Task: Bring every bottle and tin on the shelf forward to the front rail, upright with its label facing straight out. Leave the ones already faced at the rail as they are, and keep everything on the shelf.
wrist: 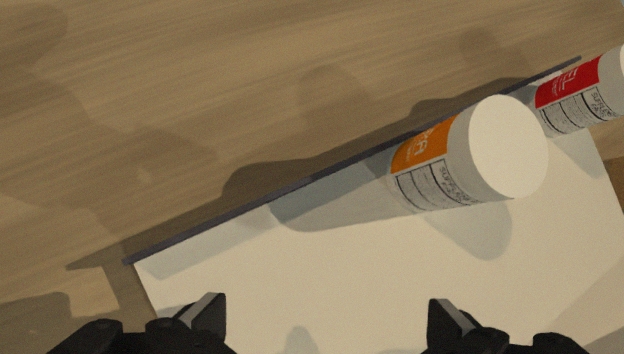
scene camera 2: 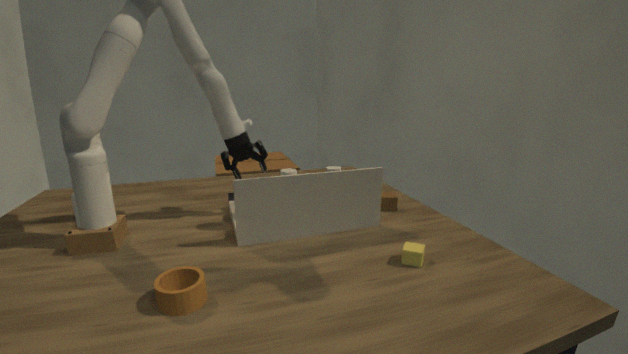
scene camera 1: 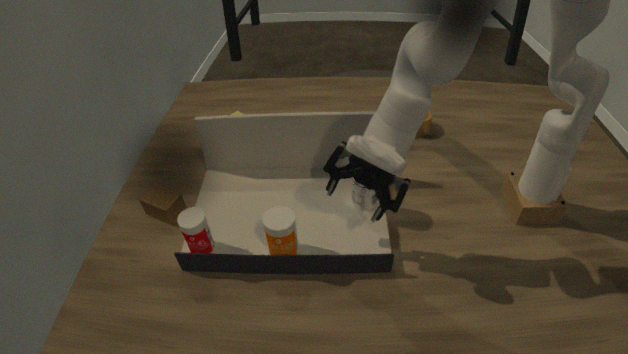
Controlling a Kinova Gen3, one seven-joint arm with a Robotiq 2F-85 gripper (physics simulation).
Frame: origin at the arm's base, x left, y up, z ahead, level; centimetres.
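Seen in the pictures: gripper, fingertip midpoint: (wrist: 326, 319) (scene camera 2: 252, 175) (scene camera 1: 351, 205); arm's base at its link origin: (scene camera 2: 99, 223) (scene camera 1: 536, 190).
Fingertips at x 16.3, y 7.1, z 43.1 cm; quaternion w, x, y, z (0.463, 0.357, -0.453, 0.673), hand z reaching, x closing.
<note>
Pixels of each thing's top centre, then the offset from my fingertips to it. "spot": a spot on its surface instead.
- dark front rail at a spot on its surface: (wrist: 200, 229) spot: dx +5.4, dy -7.1, dz -3.9 cm
- red-labelled bottle at a spot on its surface: (wrist: 570, 87) (scene camera 1: 206, 239) spot: dx +7.7, dy -5.0, dz +26.8 cm
- orange-labelled bottle at a spot on its surface: (wrist: 422, 145) (scene camera 1: 291, 243) spot: dx +6.4, dy -4.8, dz +10.3 cm
- white bottle at a spot on its surface: (scene camera 1: 365, 196) spot: dx -8.4, dy -5.6, dz -2.3 cm
- brown block at its top centre: (scene camera 1: 160, 196) (scene camera 2: 383, 194) dx -4.5, dy -8.0, dz +44.6 cm
- yellow cube at its top centre: (scene camera 2: 413, 247) (scene camera 1: 235, 116) dx -40.6, dy -9.2, dz +37.3 cm
- orange round cup at its top centre: (scene camera 2: 179, 279) (scene camera 1: 415, 112) dx -46.4, dy -8.0, dz -14.9 cm
A shelf tray (scene camera 1: 250, 145) (scene camera 2: 307, 207) (wrist: 350, 260) has a dark front rail (scene camera 1: 340, 263) (wrist: 200, 229). A red-labelled bottle (scene camera 1: 200, 240) (wrist: 570, 87) stands upright at the rail's left end in scene camera 1, label outward. An orange-labelled bottle (scene camera 1: 281, 242) (wrist: 422, 145) stands upright at the rail near the middle, label outward. A white bottle (scene camera 1: 365, 196) stands back from the rail at the right side, partly hidden by the gripper; its label's facing is unclear. My gripper (scene camera 1: 354, 203) (scene camera 2: 251, 173) (wrist: 326, 319) is open and empty, tilted above the tray's right side, near that bottle.
A brown block (scene camera 1: 162, 204) (scene camera 2: 389, 202) stands just left of the tray in scene camera 1. Behind the back panel are a yellow cube (scene camera 1: 237, 114) (scene camera 2: 413, 255) and an orange round cup (scene camera 1: 426, 125) (scene camera 2: 182, 300). The arm's wooden base (scene camera 1: 540, 215) (scene camera 2: 95, 241) is at the right.
</note>
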